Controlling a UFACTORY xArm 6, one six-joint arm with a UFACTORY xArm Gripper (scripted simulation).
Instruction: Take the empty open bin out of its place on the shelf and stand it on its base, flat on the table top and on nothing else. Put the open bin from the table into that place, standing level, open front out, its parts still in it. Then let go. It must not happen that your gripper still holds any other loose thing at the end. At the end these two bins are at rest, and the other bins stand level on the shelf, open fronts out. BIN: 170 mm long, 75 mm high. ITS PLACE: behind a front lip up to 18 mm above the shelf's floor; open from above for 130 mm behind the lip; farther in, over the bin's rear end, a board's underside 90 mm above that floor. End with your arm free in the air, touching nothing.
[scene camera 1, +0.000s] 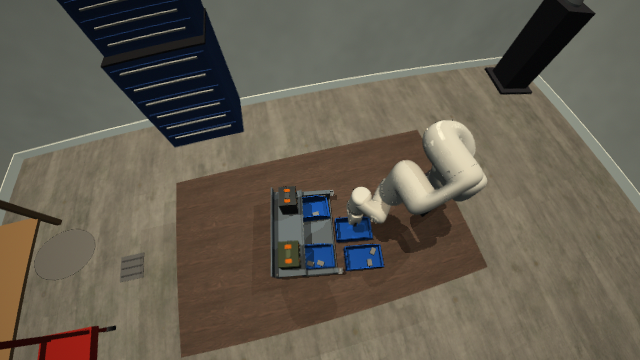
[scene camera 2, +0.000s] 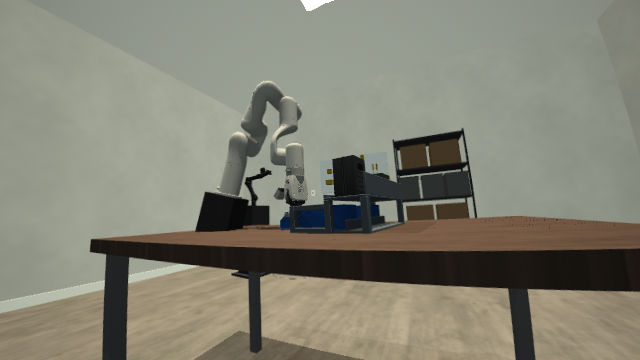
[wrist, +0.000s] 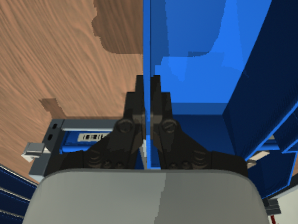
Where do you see my gripper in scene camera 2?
At 296, 218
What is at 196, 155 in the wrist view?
My gripper.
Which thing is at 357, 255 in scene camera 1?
A blue bin.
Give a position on a blue bin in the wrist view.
At 73, 141
